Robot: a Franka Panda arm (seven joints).
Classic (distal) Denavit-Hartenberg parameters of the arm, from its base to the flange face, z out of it. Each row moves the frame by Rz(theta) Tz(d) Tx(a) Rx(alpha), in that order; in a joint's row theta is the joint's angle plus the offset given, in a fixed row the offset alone. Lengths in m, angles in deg.
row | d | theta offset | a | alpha
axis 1 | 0.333 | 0 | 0 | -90
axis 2 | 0 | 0 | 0 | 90
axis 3 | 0.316 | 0 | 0.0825 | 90
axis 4 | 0 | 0 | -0.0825 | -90
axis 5 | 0.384 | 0 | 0 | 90
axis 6 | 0 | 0 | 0.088 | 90
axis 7 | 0.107 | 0 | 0 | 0
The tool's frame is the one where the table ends.
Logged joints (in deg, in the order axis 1, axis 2, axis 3, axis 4, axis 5, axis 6, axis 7), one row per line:
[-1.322, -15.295, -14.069, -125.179, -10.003, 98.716, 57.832]
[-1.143, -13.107, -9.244, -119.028, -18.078, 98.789, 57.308]
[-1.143, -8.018, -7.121, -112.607, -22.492, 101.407, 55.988]
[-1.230, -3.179, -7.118, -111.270, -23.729, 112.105, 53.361]
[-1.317, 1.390, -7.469, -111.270, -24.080, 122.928, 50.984]
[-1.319, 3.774, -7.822, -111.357, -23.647, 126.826, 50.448]
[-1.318, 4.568, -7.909, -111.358, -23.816, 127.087, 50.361]
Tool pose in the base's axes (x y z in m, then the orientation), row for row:
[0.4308, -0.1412, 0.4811, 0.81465, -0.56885, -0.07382, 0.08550]
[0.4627, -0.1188, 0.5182, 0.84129, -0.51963, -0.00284, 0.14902]
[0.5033, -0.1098, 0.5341, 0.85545, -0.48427, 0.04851, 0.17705]
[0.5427, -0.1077, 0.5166, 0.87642, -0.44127, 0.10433, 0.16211]
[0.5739, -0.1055, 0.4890, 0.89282, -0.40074, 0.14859, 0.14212]
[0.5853, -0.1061, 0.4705, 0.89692, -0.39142, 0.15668, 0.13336]
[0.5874, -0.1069, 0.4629, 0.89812, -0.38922, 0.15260, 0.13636]
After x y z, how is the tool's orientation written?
As a quaternion, x y z w.
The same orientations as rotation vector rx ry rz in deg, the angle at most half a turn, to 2 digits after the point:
[139.15, -97.17, -12.61]
[138.56, -85.58, -0.47]
[138.72, -78.53, 7.87]
[143.30, -72.15, 17.06]
[147.62, -66.26, 24.57]
[149.03, -65.04, 26.03]
[148.98, -64.56, 25.31]

